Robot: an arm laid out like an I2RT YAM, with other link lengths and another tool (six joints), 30 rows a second.
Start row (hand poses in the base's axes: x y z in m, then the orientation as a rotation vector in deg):
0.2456 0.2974 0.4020 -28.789 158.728 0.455
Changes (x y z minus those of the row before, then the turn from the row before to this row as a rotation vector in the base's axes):
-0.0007 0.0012 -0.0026 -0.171 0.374 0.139
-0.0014 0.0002 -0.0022 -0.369 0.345 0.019
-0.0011 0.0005 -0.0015 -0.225 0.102 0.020
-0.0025 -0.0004 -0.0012 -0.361 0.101 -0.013
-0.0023 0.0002 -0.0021 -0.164 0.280 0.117
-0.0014 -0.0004 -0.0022 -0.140 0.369 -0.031
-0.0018 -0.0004 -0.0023 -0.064 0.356 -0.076
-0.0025 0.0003 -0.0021 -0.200 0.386 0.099
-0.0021 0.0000 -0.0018 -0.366 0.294 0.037
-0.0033 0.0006 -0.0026 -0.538 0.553 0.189
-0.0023 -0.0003 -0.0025 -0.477 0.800 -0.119
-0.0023 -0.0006 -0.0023 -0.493 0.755 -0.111
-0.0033 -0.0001 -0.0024 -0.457 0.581 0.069
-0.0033 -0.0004 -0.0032 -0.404 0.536 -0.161
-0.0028 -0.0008 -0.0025 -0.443 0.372 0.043
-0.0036 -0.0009 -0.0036 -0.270 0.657 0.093
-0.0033 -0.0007 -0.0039 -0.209 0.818 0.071
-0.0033 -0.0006 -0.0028 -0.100 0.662 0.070
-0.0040 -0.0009 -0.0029 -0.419 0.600 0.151
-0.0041 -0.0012 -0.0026 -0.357 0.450 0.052
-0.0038 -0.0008 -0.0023 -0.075 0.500 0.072
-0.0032 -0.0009 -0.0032 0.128 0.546 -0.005
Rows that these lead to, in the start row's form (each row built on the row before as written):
0.2449 0.2986 0.3994 -29.075 159.082 0.345
0.2435 0.2988 0.3972 -29.241 159.465 -0.076
0.2424 0.2993 0.3957 -29.339 159.590 -0.359
0.2399 0.2989 0.3945 -29.424 159.740 -0.839
0.2376 0.2991 0.3924 -29.668 160.004 -0.972
0.2362 0.2987 0.3902 -29.714 160.390 -1.081
0.2344 0.2983 0.3879 -29.676 160.765 -1.096
0.2319 0.2986 0.3858 -29.920 161.141 -1.259
0.2298 0.2986 0.3840 -30.101 161.465 -1.692
0.2265 0.2992 0.3814 -30.577 162.020 -2.274
0.2242 0.2989 0.3789 -30.647 162.891 -2.770
0.2219 0.2983 0.3766 -30.722 163.717 -3.302
0.2186 0.2982 0.3742 -31.016 164.316 -3.800
0.2153 0.2978 0.3710 -30.962 164.931 -4.273
0.2125 0.2970 0.3685 -31.176 165.330 -4.814
0.2089 0.2961 0.3649 -31.488 165.970 -5.028
0.2056 0.2954 0.3610 -31.791 166.765 -5.118
0.2023 0.2948 0.3582 -32.044 167.396 -5.088
0.1983 0.2939 0.3553 -32.453 167.979 -5.532
0.1942 0.2927 0.3527 -32.677 168.439 -5.937
0.1904 0.2919 0.3504 -32.902 168.908 -5.912
0.1872 0.2910 0.3472 -32.997 169.422 -5.582

